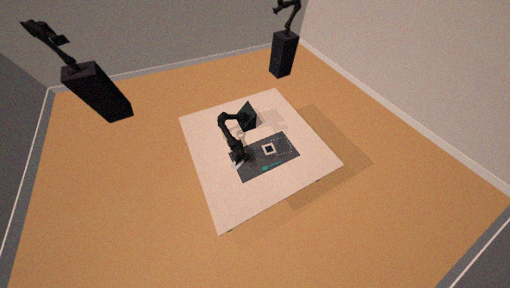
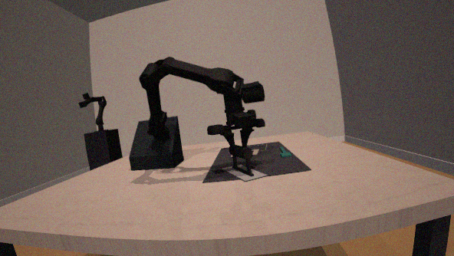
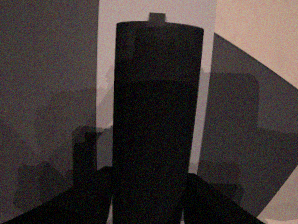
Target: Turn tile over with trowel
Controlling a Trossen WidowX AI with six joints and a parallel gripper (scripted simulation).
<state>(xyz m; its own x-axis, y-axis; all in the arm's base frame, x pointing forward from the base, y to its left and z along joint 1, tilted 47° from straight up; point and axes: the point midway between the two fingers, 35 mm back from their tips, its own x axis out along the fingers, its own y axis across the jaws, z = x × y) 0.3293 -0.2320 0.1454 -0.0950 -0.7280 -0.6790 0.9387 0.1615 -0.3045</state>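
My gripper tip is 6 cm short of the dark mat, 24 cm to the right of it and 9 cm above it. Round my gripper tip: white tile: 4 cm ahead, 31 cm to the left, 6 cm below; then teal trowel: 20 cm ahead, 21 cm to the left, 6 cm below.
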